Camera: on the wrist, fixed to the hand. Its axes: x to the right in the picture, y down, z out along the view.
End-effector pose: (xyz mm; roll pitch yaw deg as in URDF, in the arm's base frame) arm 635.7 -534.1 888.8 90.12 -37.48 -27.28
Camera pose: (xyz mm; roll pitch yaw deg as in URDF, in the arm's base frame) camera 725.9 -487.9 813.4 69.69 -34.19 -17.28
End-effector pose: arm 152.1 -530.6 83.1 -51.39 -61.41 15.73
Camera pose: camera 166.2 -655.5 95.2 -52.58 -57.54 0.24
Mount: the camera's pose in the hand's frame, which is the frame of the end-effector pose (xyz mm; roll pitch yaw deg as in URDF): 0.9 -95.9 -82.2 -14.77 8.25 -2.90
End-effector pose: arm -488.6 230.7 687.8 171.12 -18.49 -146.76
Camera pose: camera -412.8 151.9 751.1 154.82 -26.14 -142.18
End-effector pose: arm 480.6 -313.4 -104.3 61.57 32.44 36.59
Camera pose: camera 412.2 -331.0 -209.0 51.40 38.68 44.12
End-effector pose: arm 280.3 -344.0 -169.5 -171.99 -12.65 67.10
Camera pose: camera 195.6 -329.8 -76.8 172.92 -21.22 68.92
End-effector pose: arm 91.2 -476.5 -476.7 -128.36 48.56 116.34
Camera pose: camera 53.4 -389.0 -393.8 -147.30 41.00 110.15
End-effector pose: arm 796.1 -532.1 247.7 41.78 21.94 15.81
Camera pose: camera 756.5 -560.7 131.2 28.91 29.97 19.67
